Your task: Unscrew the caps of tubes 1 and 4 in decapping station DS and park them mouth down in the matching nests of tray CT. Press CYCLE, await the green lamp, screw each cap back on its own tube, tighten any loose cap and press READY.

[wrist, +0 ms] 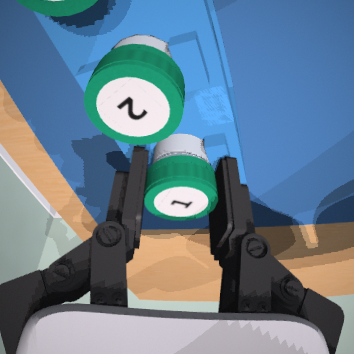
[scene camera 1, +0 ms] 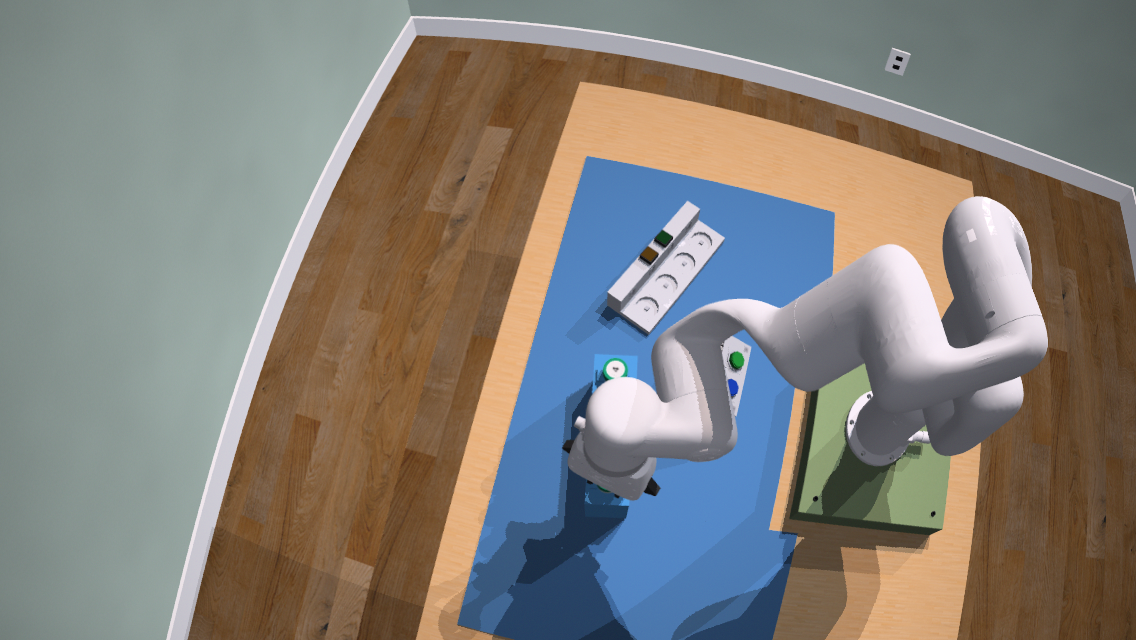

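Pixels of known places: gripper, fingertip midpoint: (wrist: 180, 169); arm's base, link origin: (scene camera 1: 878, 428).
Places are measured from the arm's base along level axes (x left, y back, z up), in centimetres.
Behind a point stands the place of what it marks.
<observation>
My gripper (wrist: 180, 169) {x 15.8, y -41.1, z 5.2 cm} is shut on the green cap 1 (wrist: 181, 187) {x 14.6, y -40.8, z 7.2 cm}, with a black finger on each side. A pale tube neck shows directly under the cap. Green cap 2 (wrist: 133, 95) {x 10.0, y -41.7, z 6.9 cm} sits on its tube beside it in the light blue station DS (wrist: 200, 22) {x 9.0, y -39.4, z 4.2 cm} (scene camera 1: 630, 360) {x -2.4, y -41.8, z 4.3 cm}; part of another green cap (wrist: 60, 7) {x 6.9, y -42.9, z 6.8 cm} shows at the wrist view's upper left edge. In the scene view, one green cap with a white top (scene camera 1: 615, 369) {x 0.3, y -43.4, z 6.9 cm} shows at the station's far end; the arm's wrist hides the middle caps and my fingertips. White tray CT (scene camera 1: 638, 318) {x -13.1, y -42.2, z -4.1 cm} has four empty nests.
A dark green lamp (scene camera 1: 663, 237) {x -25.8, y -40.6, z 0.1 cm} and a dark amber lamp (scene camera 1: 648, 255) {x -22.0, y -42.4, z 0.1 cm} are on the tray's raised back. A panel with a green button (scene camera 1: 736, 360) {x -6.4, y -26.3, z 1.8 cm} and a blue button (scene camera 1: 732, 387) {x -2.2, y -26.3, z 1.6 cm} is partly behind the forearm. The arm stands on a green base (scene camera 1: 914, 500) {x 11.2, y 8.6, z -0.1 cm} at the right.
</observation>
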